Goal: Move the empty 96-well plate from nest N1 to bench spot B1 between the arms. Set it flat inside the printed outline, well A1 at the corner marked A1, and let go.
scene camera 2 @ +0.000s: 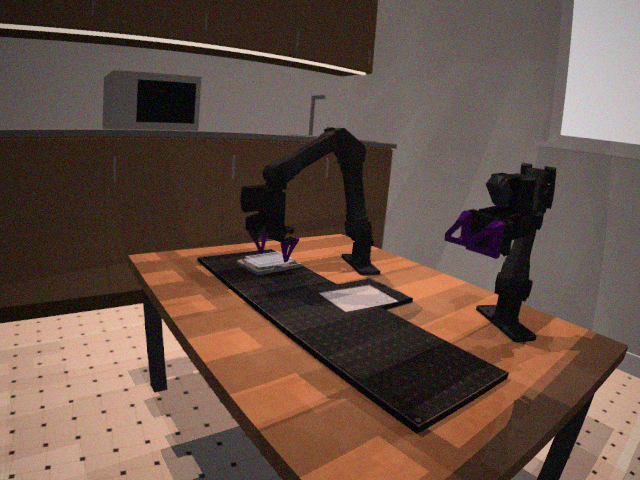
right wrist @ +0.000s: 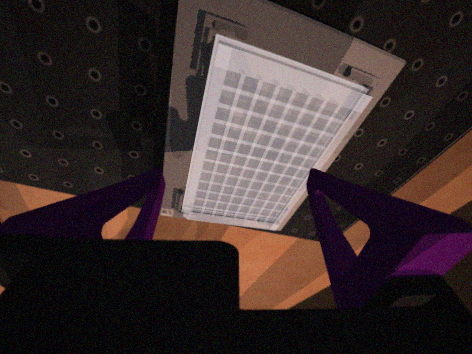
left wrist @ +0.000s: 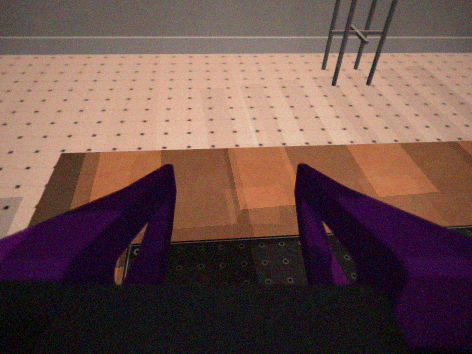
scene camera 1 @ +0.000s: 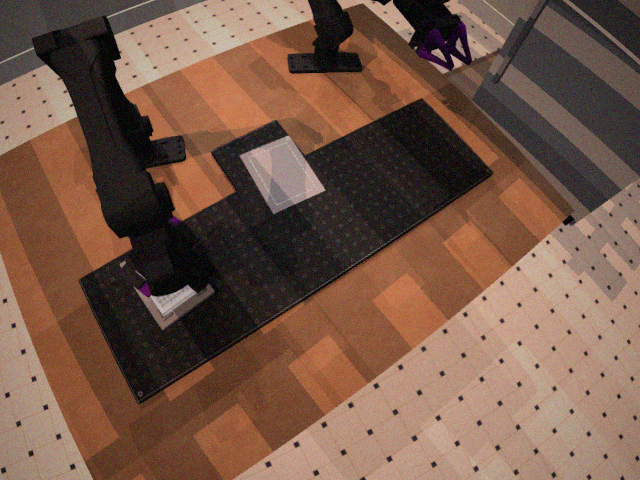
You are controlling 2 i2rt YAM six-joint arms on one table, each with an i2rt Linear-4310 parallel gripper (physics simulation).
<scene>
The right gripper is open and holds nothing. Also in view: a white well plate. Further things: the left gripper and a grey nest.
The left gripper is seen too in the left wrist view and in scene camera 1.
</scene>
